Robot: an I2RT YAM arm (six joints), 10 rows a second.
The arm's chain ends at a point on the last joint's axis. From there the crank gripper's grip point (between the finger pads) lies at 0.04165 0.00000 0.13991 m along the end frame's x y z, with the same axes.
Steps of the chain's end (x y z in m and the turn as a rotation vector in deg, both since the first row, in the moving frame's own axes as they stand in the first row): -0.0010 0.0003 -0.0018 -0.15 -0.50 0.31; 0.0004 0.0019 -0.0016 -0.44 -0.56 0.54; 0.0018 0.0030 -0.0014 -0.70 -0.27 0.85; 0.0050 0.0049 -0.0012 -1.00 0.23 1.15; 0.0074 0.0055 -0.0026 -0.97 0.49 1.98; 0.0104 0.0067 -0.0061 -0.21 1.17 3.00; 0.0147 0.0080 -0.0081 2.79 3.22 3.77; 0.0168 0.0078 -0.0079 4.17 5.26 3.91
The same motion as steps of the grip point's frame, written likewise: -0.0022 0.0009 -0.0014 -0.15 -0.50 0.31; -0.0010 0.0034 -0.0012 -0.44 -0.56 0.54; 0.0011 0.0053 -0.0012 -0.70 -0.27 0.85; 0.0055 0.0082 -0.0014 -1.00 0.23 1.15; 0.0085 0.0093 -0.0030 -0.97 0.49 1.98; 0.0132 0.0095 -0.0070 -0.21 1.17 3.00; 0.0226 0.0042 -0.0108 2.79 3.22 3.77; 0.0297 0.0011 -0.0126 4.17 5.26 3.91
